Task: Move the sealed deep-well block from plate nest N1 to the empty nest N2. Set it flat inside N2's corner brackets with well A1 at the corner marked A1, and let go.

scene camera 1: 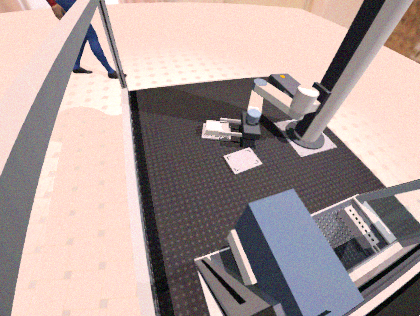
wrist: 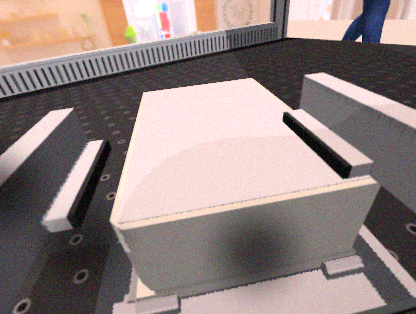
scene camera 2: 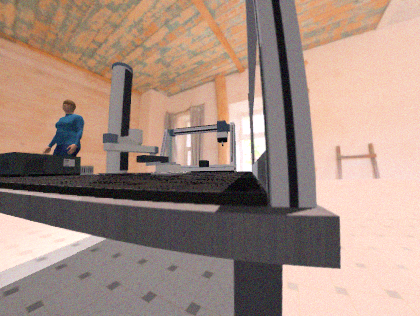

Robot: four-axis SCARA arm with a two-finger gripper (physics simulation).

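Where they show: gripper, fingertip midpoint: (scene camera 1: 219, 126) (wrist: 196, 112) (scene camera 2: 168, 163); arm's base, link origin: (scene camera 1: 304, 135).
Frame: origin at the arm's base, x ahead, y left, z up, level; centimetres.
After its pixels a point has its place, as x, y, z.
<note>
The pale sealed deep-well block (scene camera 1: 216, 127) @[55.3, -13.8, 6.6] (wrist: 235, 150) @[51.3, -13.8, 6.6] sits in nest N1 (scene camera 1: 205, 137) @[62.1, -12.0, 2.4] (wrist: 280, 295) @[47.6, -13.0, 2.5], between N1's low corner brackets in the wrist view. The flat white nest N2 (scene camera 1: 243, 160) @[48.5, 8.7, 2.5] is empty beside it; its A1 mark is too small to read. My gripper (scene camera 1: 223, 127) @[53.6, -13.5, 7.6] (wrist: 196, 112) @[53.6, -13.5, 7.6] is open, its fingers on either side of the block. In the wrist view the left pad stands apart from the block, while the right pad overlaps the block's right top edge; whether it touches is unclear. The block's well A1 is hidden under the seal.
The arm's column (scene camera 1: 345, 75) @[5.7, 4.9, 43.5] (scene camera 2: 118, 120) @[5.3, -5.3, 41.5] stands behind the nests. A large blue box-shaped instrument (scene camera 1: 295, 250) @[74.8, 54.3, 50.1] stands at the front of scene camera 1's view. A dark box (scene camera 2: 40, 164) @[-3.4, -45.0, 7.3] and a gantry (scene camera 2: 200, 130) @[47.8, 62.3, 46.8] also show. A slotted rail (wrist: 150, 55) @[100.4, -26.8, 3.3] runs beyond the block.
</note>
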